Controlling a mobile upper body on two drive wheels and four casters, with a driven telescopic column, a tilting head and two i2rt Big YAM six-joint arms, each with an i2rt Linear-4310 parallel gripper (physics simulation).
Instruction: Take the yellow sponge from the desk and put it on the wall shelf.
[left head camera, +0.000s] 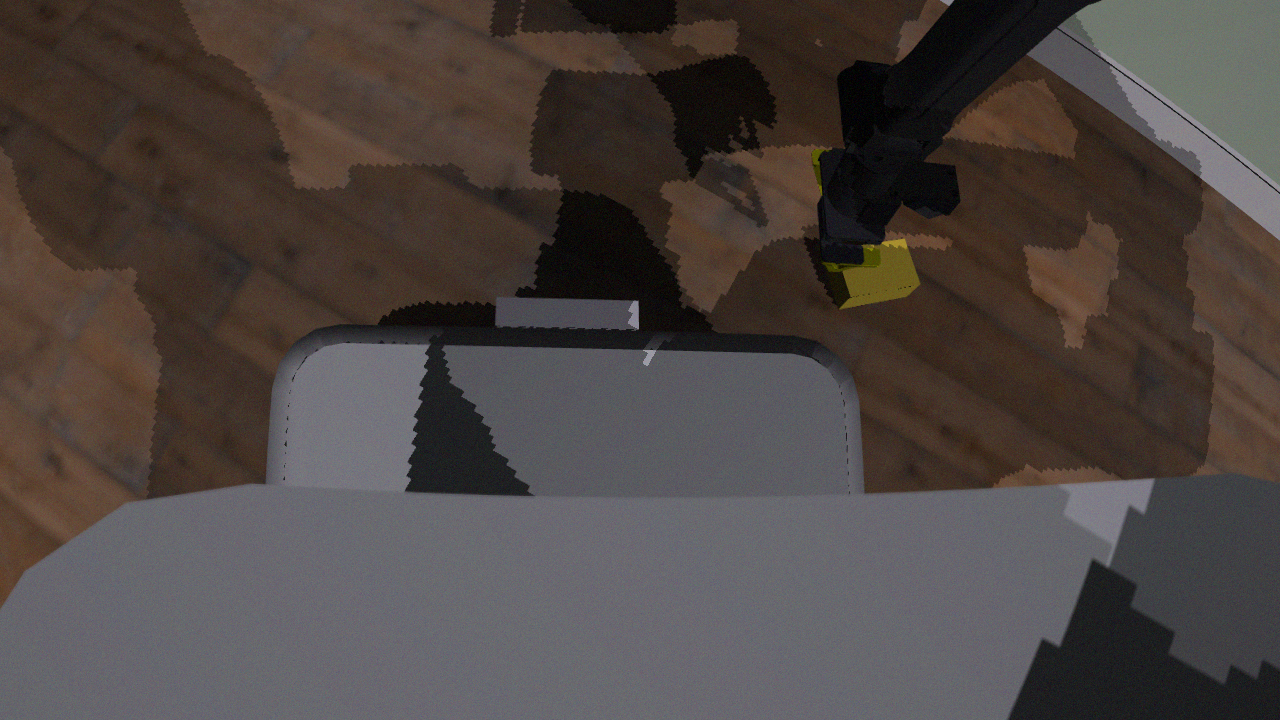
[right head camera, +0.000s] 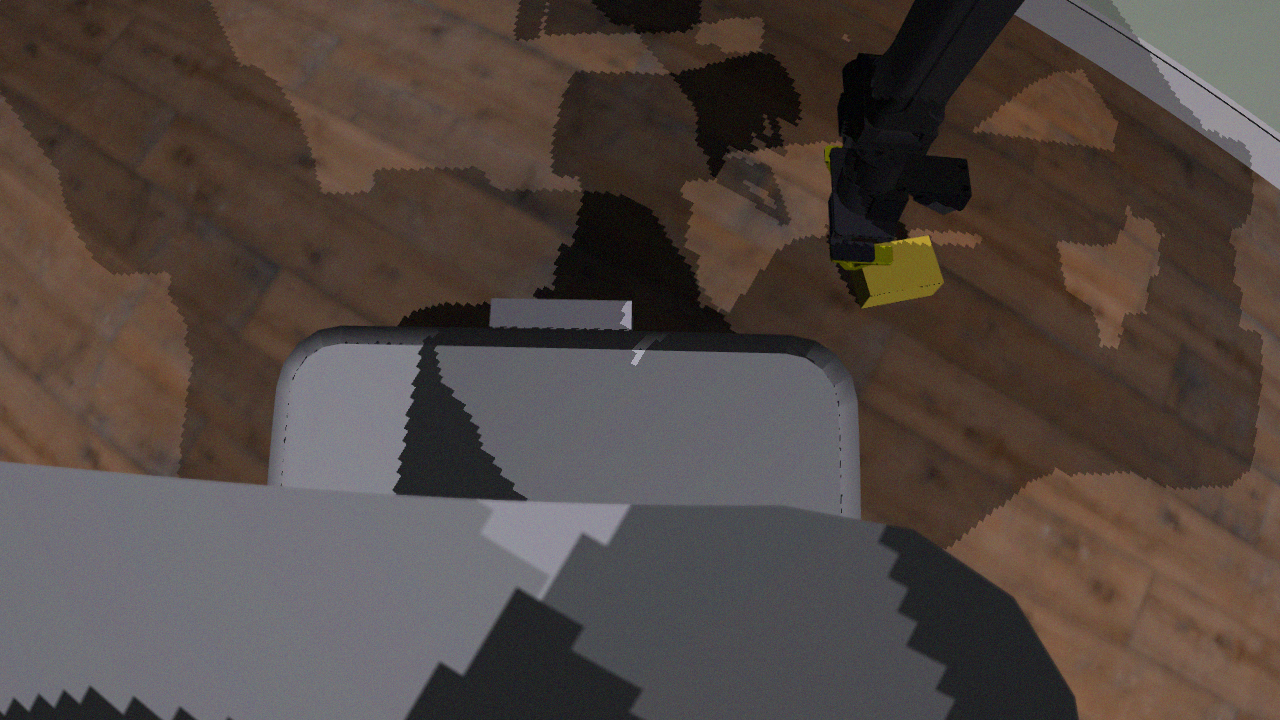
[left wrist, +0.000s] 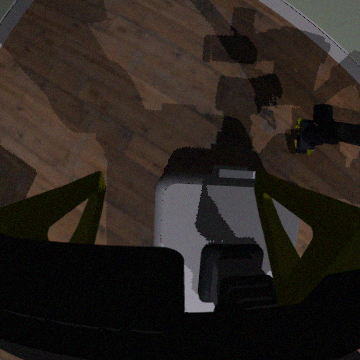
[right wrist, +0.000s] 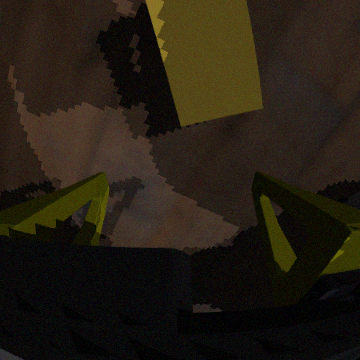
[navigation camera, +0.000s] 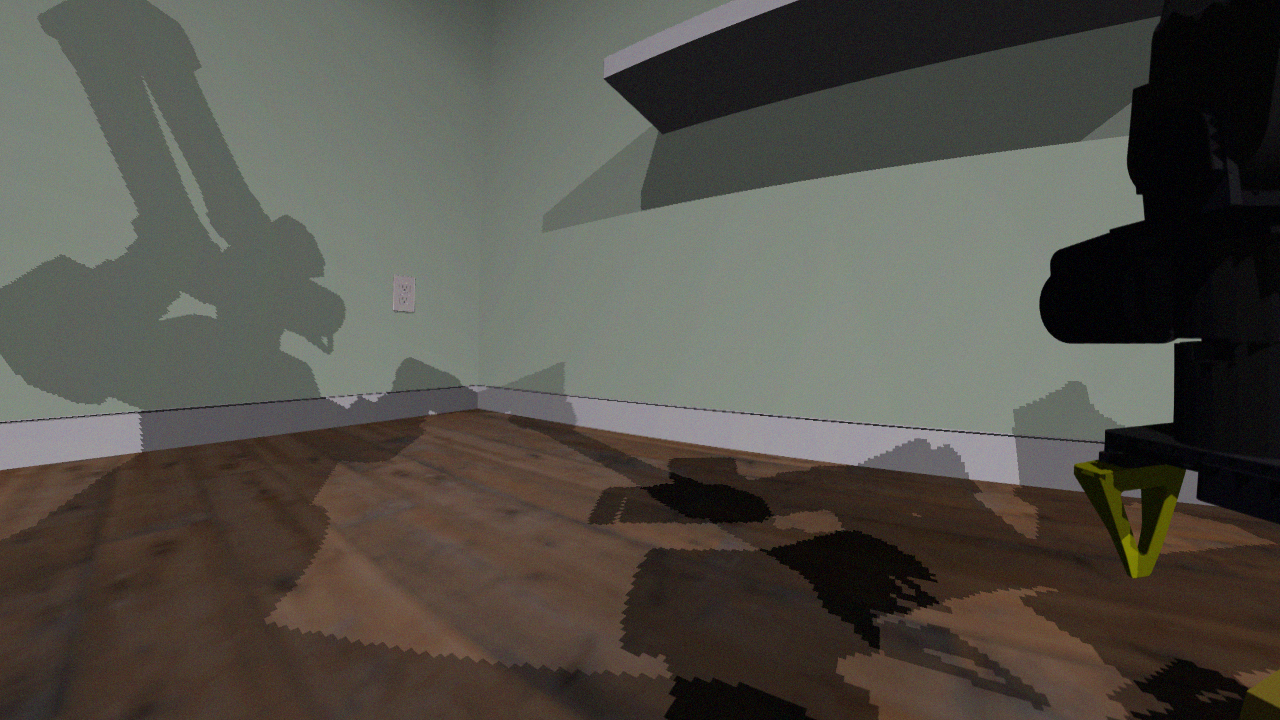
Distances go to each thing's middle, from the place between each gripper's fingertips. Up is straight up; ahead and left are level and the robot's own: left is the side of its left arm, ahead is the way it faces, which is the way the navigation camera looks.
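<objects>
Yellow sponge (right head camera: 914, 273): 2 cm behind my right hand, 8 cm to the right of it and 7 cm below it.
My left hand is 77 cm above the yellow sponge, 60 cm to the left of it and 13 cm short of it. By its middle, the sponge is nearer to my right hand than to my left hand.
</objects>
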